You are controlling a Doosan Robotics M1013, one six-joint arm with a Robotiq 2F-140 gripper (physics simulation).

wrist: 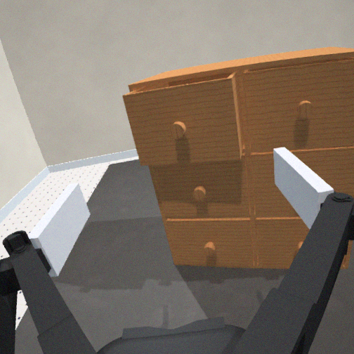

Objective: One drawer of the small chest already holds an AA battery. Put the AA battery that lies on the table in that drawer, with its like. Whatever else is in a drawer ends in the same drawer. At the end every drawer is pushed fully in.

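The small wooden chest [246, 115] stands ahead, right of centre, with round knobs on its drawers. Its top left drawer [210, 107] is pulled partly out; its inside is hidden behind its front. The top right drawer [280, 125], the middle left drawer [225, 195] and the bottom left drawer [230, 232] look pushed in. My gripper [176, 183] is open and empty, with its pale pads wide apart in front of the chest; the right pad overlaps the view of the right-hand drawers. Neither AA battery shows in the wrist view.
The dark grey table top [130, 200] spreads under and left of the chest, with shadows on it. A white dotted surface [82, 172] lies at the left beyond it, edged by a pale strip. A plain grey wall [100, 50] rises behind the chest.
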